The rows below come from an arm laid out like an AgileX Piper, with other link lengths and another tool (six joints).
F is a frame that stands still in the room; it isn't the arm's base.
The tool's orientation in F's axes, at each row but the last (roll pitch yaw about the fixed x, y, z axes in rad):
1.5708, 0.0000, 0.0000
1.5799, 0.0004, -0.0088
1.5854, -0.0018, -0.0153
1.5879, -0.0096, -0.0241
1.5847, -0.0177, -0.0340
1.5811, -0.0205, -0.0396
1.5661, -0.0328, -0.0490
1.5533, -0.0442, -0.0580
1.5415, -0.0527, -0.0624
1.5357, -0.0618, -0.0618
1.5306, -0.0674, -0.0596
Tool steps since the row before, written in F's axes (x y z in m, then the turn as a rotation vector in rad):
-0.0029, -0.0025, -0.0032, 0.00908, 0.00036, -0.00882
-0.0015, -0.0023, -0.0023, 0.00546, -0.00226, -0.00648
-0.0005, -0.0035, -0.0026, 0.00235, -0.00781, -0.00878
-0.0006, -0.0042, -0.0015, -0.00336, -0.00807, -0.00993
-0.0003, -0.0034, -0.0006, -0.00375, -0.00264, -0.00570
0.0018, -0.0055, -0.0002, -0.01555, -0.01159, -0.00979
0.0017, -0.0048, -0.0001, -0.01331, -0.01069, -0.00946
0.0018, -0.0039, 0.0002, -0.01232, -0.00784, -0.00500
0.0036, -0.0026, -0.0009, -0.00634, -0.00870, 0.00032
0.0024, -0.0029, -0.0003, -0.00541, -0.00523, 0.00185
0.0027, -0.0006, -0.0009, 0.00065, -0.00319, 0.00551
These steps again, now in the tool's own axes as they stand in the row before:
-0.0029, -0.0032, 0.0025, 0.00908, -0.00882, -0.00036
-0.0015, -0.0023, 0.0023, 0.00548, -0.00646, 0.00227
-0.0005, -0.0025, 0.0035, 0.00245, -0.00867, 0.00790
-0.0005, -0.0014, 0.0042, -0.00326, -0.00976, 0.00832
-0.0002, -0.0005, 0.0034, -0.00376, -0.00560, 0.00284
0.0020, -0.0002, 0.0054, -0.01528, -0.00935, 0.01229
0.0019, -0.0002, 0.0047, -0.01307, -0.00909, 0.01129
0.0020, 0.0000, 0.0038, -0.01205, -0.00462, 0.00846
0.0037, -0.0012, 0.0023, -0.00576, 0.00036, 0.00909
0.0026, -0.0006, 0.0027, -0.00495, 0.00196, 0.00563
0.0027, -0.0011, 0.0004, 0.00121, 0.00531, 0.00336

